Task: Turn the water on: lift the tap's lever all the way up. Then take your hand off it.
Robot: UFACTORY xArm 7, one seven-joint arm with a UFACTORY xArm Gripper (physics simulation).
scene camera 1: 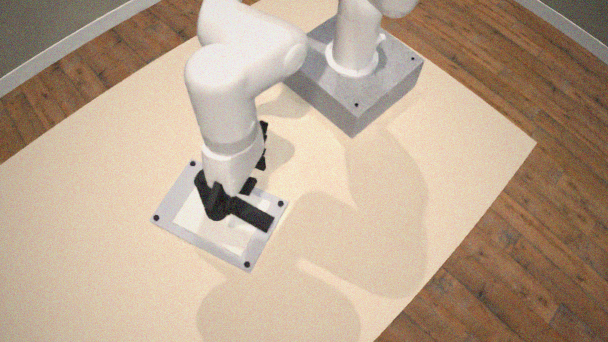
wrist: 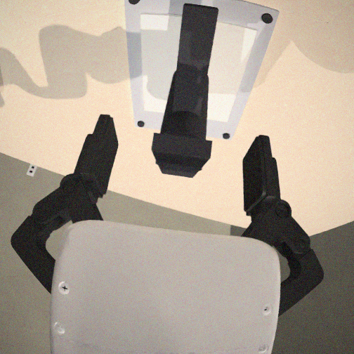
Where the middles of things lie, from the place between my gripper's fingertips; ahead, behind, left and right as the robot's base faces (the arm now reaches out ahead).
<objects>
My hand is 4 cm to the left of the lever (wrist: 176,155), 2 cm short of it and 2 cm above it. Also, from my hand: pale plate (scene camera 1: 163,217) (17 cm below, 7 cm to the right, 3 cm ahead).
</objects>
